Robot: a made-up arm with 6 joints. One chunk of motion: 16 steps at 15 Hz.
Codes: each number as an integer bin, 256 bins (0 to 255) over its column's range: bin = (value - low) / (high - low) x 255, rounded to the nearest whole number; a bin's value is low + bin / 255 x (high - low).
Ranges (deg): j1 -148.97..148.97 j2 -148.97..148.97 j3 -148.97..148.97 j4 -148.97..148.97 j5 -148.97..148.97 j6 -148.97..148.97
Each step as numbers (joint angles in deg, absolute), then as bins.
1 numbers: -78.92 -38.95 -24.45 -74.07 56.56 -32.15
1 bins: 60 94 107 64 176 100
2 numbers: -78.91 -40.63 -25.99 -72.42 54.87 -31.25
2 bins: 60 93 105 66 174 101
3 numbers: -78.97 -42.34 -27.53 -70.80 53.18 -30.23
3 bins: 60 91 104 67 173 102
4 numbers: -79.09 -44.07 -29.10 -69.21 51.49 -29.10
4 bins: 60 90 103 68 172 103
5 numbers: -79.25 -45.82 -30.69 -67.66 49.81 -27.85
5 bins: 60 88 101 70 170 104
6 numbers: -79.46 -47.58 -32.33 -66.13 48.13 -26.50
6 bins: 59 87 100 71 169 105
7 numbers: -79.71 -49.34 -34.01 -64.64 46.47 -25.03
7 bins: 59 85 98 72 167 106
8 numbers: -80.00 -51.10 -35.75 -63.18 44.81 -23.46
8 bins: 59 84 97 73 166 107
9 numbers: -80.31 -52.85 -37.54 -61.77 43.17 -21.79
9 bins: 59 82 95 75 164 109
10 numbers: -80.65 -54.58 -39.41 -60.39 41.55 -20.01
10 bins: 58 81 94 76 163 110
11 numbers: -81.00 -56.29 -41.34 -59.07 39.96 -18.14
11 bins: 58 79 92 77 162 112
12 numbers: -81.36 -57.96 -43.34 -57.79 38.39 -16.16
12 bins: 58 78 90 78 160 114
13 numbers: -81.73 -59.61 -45.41 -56.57 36.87 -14.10
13 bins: 58 76 89 79 159 115
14 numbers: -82.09 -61.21 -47.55 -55.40 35.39 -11.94
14 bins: 57 75 87 80 158 117
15 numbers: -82.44 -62.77 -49.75 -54.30 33.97 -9.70
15 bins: 57 74 85 81 157 119
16 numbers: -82.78 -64.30 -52.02 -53.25 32.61 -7.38
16 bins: 57 72 83 82 155 121
